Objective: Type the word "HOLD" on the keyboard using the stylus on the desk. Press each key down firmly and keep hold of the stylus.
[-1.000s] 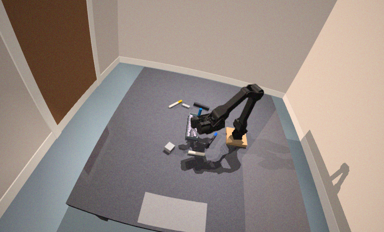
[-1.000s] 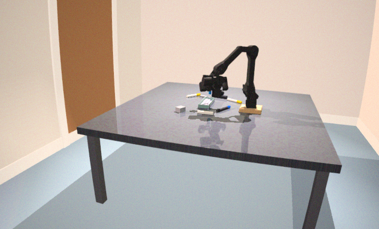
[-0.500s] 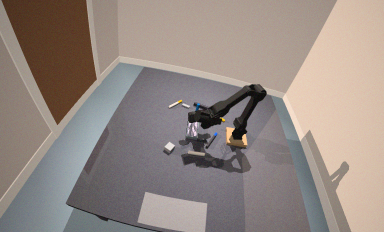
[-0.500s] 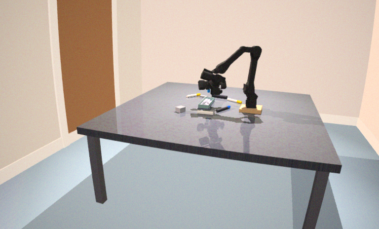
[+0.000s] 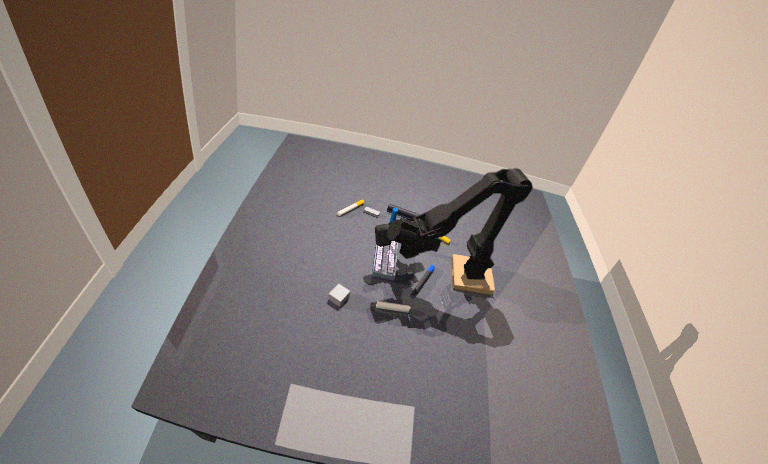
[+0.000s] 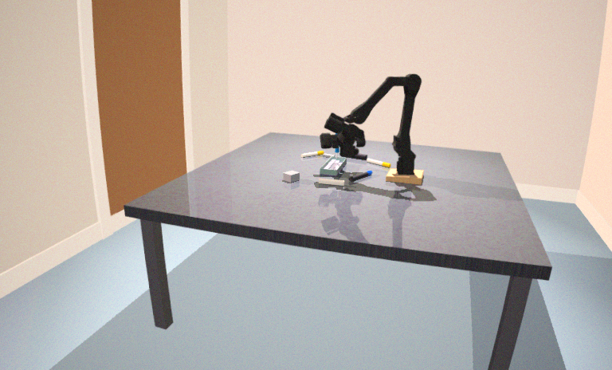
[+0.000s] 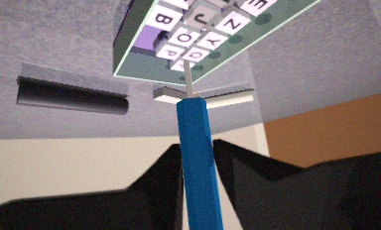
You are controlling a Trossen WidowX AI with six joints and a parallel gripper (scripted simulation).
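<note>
Right now my gripper tip is 12 cm past the blue-capped dark pen, 13 cm to the right of it and 8 cm above it. The rest, counted from my gripper tip: dark bar 7 cm behind, 15 cm to the right, 8 cm below; then thin grey tip 5 cm below; then blue stylus 1 cm below.
</note>
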